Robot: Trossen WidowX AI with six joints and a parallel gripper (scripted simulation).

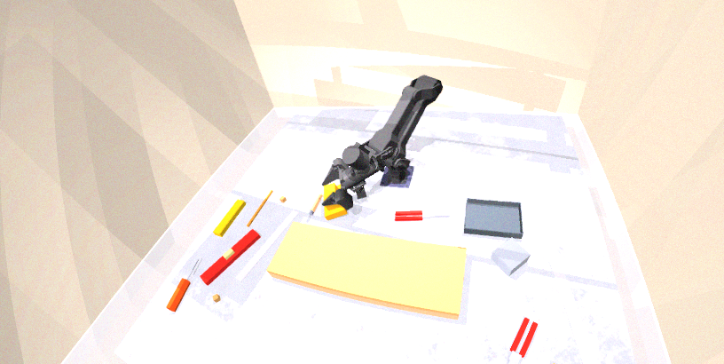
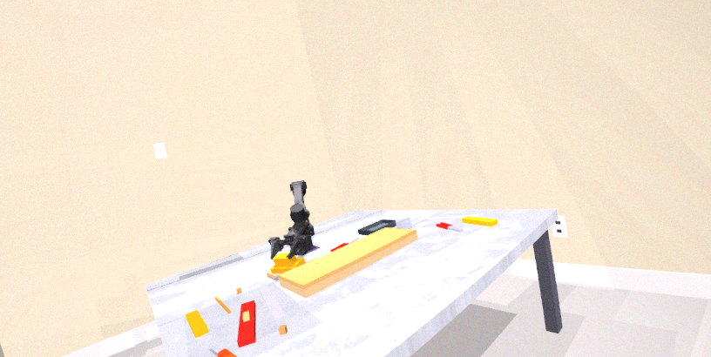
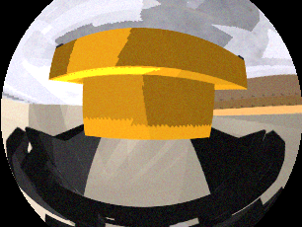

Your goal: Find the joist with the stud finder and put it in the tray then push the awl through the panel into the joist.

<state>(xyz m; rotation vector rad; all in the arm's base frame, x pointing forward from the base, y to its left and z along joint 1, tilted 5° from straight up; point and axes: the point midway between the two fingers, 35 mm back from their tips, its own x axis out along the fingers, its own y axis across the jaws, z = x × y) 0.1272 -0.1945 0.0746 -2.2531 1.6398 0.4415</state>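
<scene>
Right now the stud finder is 1 cm ahead of my gripper tip, 2 cm to the left of it and 1 cm below it. Round my gripper tip: square light: 2 cm ahead, 2 cm to the left; then thin orange stick: 2 cm ahead, 26 cm to the right, 6 cm below; then awl: 2 cm ahead, 4 cm to the right, 5 cm below.
</scene>
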